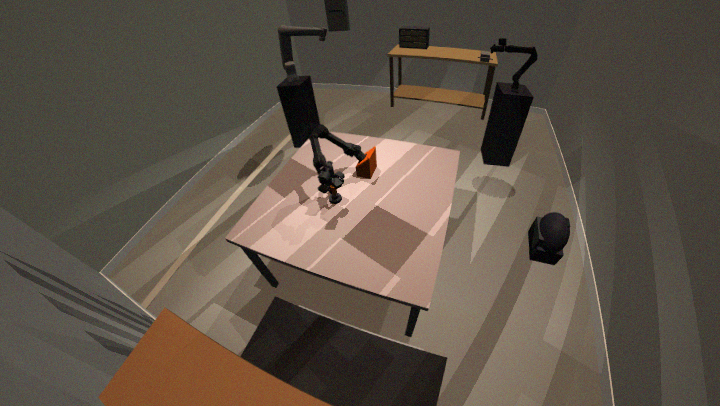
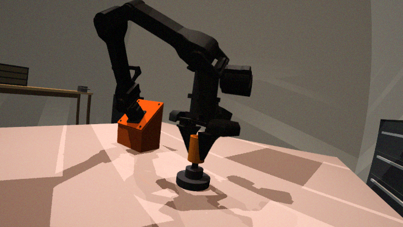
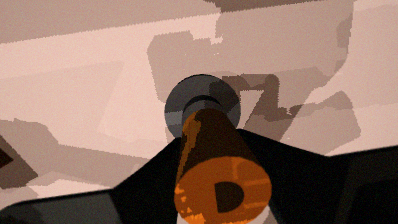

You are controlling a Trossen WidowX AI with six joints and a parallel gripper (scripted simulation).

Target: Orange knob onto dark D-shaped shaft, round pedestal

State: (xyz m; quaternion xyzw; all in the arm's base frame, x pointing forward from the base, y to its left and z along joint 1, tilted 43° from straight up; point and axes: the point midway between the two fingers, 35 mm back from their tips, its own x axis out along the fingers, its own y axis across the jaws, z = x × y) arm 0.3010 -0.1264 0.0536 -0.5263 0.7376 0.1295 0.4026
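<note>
Now: the orange knob 2 cm above my gripper tip. From my gripper tip the other things lie so: dark round pedestal: 4 cm below.
</note>
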